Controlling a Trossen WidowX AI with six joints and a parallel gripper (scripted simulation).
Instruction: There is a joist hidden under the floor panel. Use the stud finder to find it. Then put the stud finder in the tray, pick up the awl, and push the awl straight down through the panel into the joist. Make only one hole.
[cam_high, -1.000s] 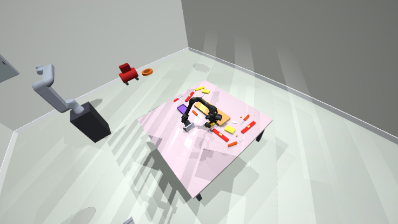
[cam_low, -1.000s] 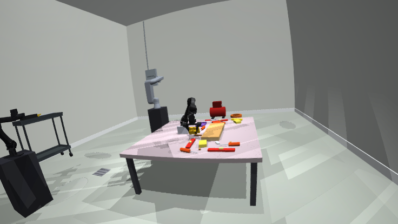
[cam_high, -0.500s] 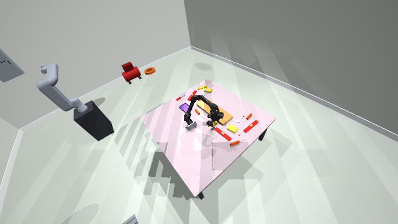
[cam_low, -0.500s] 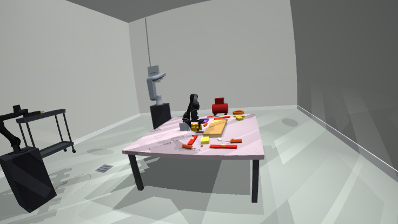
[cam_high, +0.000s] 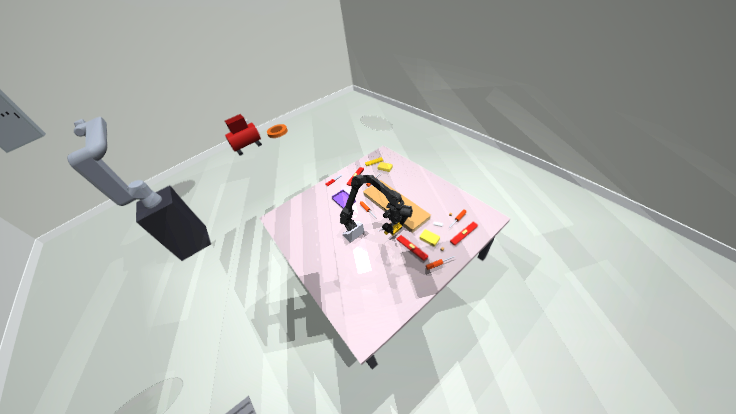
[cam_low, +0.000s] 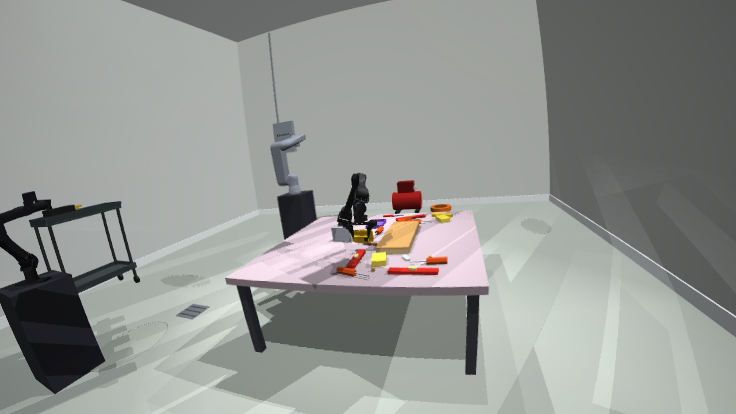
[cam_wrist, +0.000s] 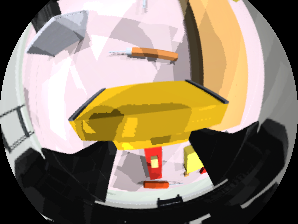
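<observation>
Now: the yellow stud finder 10 mm to the left of my gripper tip and 10 mm ahead of it. From my gripper tip the other things lie so: orange-handled awl 110 mm to the left, 70 mm below, 20 mm behind; then purple tray 540 mm to the left, 70 mm behind, 60 mm below.
</observation>
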